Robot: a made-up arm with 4 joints. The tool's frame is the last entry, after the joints. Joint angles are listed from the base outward. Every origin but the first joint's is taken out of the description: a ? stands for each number. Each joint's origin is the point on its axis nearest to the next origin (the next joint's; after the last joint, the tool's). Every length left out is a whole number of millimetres.
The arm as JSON. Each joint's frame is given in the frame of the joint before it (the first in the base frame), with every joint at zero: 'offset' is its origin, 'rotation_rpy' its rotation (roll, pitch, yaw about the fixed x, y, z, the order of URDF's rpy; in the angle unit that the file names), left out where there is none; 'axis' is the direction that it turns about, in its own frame. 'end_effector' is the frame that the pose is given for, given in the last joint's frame.
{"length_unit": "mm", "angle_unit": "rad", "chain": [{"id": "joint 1", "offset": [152.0, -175.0, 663.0], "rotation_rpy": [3.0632, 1.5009, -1.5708], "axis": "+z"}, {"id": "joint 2", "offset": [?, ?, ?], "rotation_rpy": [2.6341, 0.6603, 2.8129], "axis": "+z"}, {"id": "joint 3", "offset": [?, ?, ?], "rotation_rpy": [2.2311, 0.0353, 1.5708], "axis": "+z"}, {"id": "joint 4", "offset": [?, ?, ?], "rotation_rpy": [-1.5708, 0.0, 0.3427], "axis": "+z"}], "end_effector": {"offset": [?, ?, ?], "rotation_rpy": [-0.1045, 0.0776, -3.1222]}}
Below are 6 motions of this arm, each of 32 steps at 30 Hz.
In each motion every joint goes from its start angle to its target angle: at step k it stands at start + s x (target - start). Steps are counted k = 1, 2, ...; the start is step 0. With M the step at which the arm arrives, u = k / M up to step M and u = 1 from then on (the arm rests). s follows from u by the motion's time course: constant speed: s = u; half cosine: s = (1 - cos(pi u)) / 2; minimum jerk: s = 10 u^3 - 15 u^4 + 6 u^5.
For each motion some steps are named. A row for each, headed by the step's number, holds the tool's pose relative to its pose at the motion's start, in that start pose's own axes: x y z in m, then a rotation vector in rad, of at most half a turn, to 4 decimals.
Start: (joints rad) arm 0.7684 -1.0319 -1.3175 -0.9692
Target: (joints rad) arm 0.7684 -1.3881 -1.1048 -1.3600
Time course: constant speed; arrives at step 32
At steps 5, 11, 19, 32:
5: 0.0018 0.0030 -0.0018 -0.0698 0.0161 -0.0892
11: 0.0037 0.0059 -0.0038 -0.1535 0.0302 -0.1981
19: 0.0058 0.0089 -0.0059 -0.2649 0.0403 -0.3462
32: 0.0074 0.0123 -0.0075 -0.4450 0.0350 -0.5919

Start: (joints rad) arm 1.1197 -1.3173 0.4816 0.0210
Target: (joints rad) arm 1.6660 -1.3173 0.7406 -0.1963
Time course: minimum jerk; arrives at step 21
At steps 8, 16, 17, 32:
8: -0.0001 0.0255 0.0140 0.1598 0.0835 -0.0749
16: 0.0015 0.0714 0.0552 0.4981 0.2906 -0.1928
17: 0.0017 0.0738 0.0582 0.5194 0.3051 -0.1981
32: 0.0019 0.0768 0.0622 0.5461 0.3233 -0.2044

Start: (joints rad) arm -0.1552 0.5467 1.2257 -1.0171
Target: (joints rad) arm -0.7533 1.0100 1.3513 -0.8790
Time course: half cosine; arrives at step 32
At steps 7, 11, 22, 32:
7: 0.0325 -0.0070 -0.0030 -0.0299 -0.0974 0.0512
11: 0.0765 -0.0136 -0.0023 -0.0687 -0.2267 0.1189
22: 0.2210 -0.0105 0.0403 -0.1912 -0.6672 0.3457
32: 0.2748 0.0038 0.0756 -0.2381 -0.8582 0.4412

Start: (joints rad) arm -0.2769 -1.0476 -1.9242 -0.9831
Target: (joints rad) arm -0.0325 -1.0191 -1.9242 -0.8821
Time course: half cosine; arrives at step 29
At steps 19, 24, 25, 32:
19: -0.0130 0.0034 0.0041 -0.0726 -0.1400 -0.0006
24: -0.0165 0.0045 0.0047 -0.0935 -0.1763 -0.0005
25: -0.0169 0.0047 0.0048 -0.0963 -0.1811 -0.0005
32: -0.0178 0.0049 0.0049 -0.1014 -0.1896 -0.0004

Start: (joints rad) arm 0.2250 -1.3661 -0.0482 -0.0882
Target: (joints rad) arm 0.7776 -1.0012 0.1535 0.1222
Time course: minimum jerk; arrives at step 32
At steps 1, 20, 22, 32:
1: 0.0000 0.0000 0.0000 0.0001 0.0000 0.0000
20: -0.0188 0.0342 -0.0246 0.2166 -0.0312 0.0869
22: -0.0205 0.0403 -0.0278 0.2421 -0.0400 0.0959
32: -0.0229 0.0528 -0.0337 0.2883 -0.0593 0.1113

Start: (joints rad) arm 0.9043 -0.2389 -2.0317 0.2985
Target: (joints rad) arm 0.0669 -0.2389 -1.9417 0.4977
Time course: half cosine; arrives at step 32
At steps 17, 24, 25, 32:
17: -0.0226 -0.0591 -0.0019 0.4397 -0.0557 -0.0209
24: -0.0383 -0.0887 -0.0137 0.6820 -0.1106 -0.0301
25: -0.0401 -0.0917 -0.0155 0.7080 -0.1176 -0.0311
32: -0.0465 -0.1015 -0.0220 0.7975 -0.1433 -0.0347

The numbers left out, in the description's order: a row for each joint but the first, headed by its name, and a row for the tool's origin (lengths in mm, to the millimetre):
joint 2: 85.0 48.0 0.0
joint 3: 85.0 193.0 0.0
joint 4: 78.0 -66.0 0.0
tool: -27.0 -69.0 0.0

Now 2 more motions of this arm.
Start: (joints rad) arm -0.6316 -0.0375 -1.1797 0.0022
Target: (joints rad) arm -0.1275 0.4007 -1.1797 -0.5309
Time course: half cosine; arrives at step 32
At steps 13, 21, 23, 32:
13: -0.0046 0.0076 -0.0069 -0.0561 -0.0929 -0.1768
21: -0.0095 0.0134 -0.0139 -0.1021 -0.1986 -0.3458
23: -0.0106 0.0143 -0.0153 -0.1101 -0.2216 -0.3791
32: -0.0130 0.0161 -0.0182 -0.1256 -0.2732 -0.4502

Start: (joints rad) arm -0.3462 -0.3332 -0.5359 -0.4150
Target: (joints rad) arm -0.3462 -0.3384 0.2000 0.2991
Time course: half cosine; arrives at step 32
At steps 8, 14, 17, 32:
8: -0.0161 -0.0009 -0.0003 -0.0445 0.0909 0.1108
14: -0.0442 -0.0046 0.0048 -0.0963 0.2585 0.3056
17: -0.0597 -0.0076 0.0111 -0.1106 0.3587 0.4166
32: -0.0992 -0.0199 0.0450 -0.0809 0.6794 0.7473

